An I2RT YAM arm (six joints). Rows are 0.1 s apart.
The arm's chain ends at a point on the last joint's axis. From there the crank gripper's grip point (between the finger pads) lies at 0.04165 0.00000 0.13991 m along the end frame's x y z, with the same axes.
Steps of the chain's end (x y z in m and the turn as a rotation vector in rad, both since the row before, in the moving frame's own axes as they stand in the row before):
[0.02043, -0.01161, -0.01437, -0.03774, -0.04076, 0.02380]
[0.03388, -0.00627, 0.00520, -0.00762, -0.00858, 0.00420]
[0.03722, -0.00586, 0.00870, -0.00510, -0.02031, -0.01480]
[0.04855, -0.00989, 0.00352, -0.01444, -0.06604, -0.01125]
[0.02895, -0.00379, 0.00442, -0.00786, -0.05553, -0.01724]
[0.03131, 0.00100, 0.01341, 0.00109, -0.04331, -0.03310]
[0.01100, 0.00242, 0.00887, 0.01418, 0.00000, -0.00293]
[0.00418, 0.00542, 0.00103, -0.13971, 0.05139, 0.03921]
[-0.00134, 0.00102, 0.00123, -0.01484, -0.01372, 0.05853]
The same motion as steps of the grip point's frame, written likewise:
[0.01462, -0.00538, -0.01291, -0.03774, -0.04076, 0.02380]
[0.03268, -0.00503, 0.00555, -0.00762, -0.00858, 0.00420]
[0.03437, -0.00574, 0.00952, -0.00510, -0.02031, -0.01480]
[0.03924, -0.00827, 0.00595, -0.01444, -0.06604, -0.01125]
[0.02112, -0.00333, 0.00651, -0.00786, -0.05553, -0.01724]
[0.02519, -0.00043, 0.01508, 0.00109, -0.04331, -0.03310]
[0.01100, 0.00031, 0.00886, 0.01418, 0.00000, -0.00293]
[0.01087, 0.02651, -0.00276, -0.13971, 0.05139, 0.03921]
[-0.00339, 0.00548, 0.00175, -0.01484, -0.01372, 0.05853]

